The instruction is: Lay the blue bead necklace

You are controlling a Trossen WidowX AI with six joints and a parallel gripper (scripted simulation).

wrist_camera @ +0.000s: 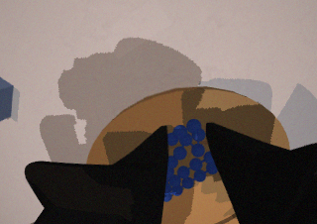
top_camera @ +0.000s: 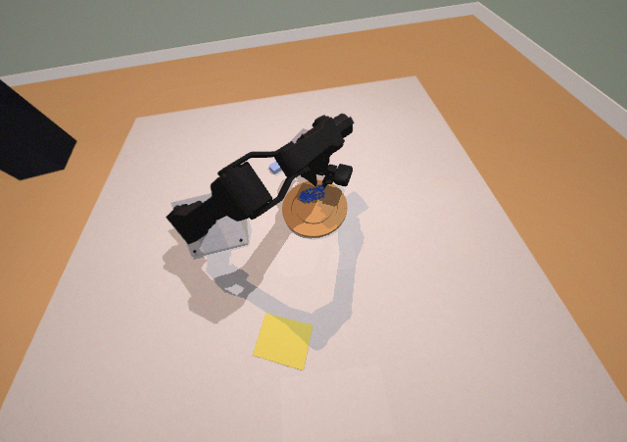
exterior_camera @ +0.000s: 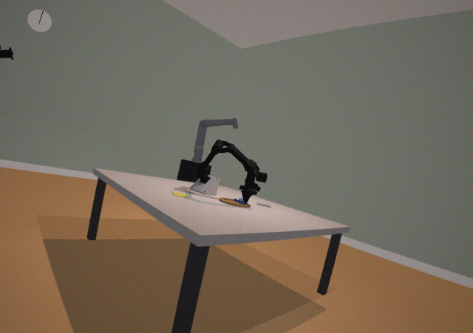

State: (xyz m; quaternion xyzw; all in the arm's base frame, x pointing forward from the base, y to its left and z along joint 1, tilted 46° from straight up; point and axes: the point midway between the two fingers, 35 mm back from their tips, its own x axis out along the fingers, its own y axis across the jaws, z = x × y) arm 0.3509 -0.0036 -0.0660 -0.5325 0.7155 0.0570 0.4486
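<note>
Right now my gripper tip is 6 cm to the left of the round bead board, 4 cm past it and 1 cm above it. Round my gripper tip: yellow square patch 39 cm to the right, 20 cm behind, 1 cm below; then flat grey tile 24 cm to the left, 1 cm below; then light blue cube 14 cm to the left, 13 cm behind, 1 cm below.
</note>
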